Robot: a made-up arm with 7 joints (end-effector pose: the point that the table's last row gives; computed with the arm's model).
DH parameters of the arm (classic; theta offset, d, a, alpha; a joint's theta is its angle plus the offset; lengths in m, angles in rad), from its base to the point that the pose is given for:
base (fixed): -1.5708 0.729 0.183 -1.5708
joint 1: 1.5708 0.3 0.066 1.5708
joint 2: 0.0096 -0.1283 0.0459 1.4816
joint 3: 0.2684 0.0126 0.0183 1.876
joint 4: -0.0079 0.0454 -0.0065 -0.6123
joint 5: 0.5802 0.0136 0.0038 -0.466
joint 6: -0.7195 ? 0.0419 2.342
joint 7: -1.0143 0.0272 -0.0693 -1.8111
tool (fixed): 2.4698 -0.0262 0 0
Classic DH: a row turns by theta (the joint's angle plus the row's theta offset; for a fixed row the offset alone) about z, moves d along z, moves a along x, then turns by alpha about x.
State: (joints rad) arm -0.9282 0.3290 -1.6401 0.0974 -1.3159 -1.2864 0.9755
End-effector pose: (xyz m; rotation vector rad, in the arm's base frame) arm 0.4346 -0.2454 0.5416 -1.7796 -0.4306 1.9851
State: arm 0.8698 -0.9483 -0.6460 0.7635 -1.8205 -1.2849 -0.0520
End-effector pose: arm 0.2447 -0.0363 0.6847 1.4339 -0.5010 2.4837
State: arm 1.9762 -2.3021 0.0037 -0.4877 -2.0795 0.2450 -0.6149
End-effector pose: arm 0.3684 -0.1917 0.9043 0.0528 -0.5200 -1.9851
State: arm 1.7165 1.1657 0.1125 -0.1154 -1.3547 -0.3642 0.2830
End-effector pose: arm 0.2755 -0.1821 0.8349 0.0125 0.1434 1.3155
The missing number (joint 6, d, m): -0.1354
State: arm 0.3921 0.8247 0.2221 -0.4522 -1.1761 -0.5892 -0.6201
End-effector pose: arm 0.2671 0.0020 0.7635 -0.3475 0.9374 1.0463
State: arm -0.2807 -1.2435 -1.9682 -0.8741 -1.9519 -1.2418 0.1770
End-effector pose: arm 0.1778 -0.1173 0.6274 -0.3873 0.6669 0.7738
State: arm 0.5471 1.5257 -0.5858 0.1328 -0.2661 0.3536 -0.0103
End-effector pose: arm 0.3773 -0.0834 0.8510 0.1088 1.8541 1.8292
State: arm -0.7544 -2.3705 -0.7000 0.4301 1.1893 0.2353 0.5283
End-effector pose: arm 0.1605 -0.0490 0.6703 -0.8629 1.8142 0.1551
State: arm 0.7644 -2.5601 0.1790 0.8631 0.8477 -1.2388 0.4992
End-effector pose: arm 0.2191 -0.1753 0.7541 -0.8985 -0.0209 1.0822
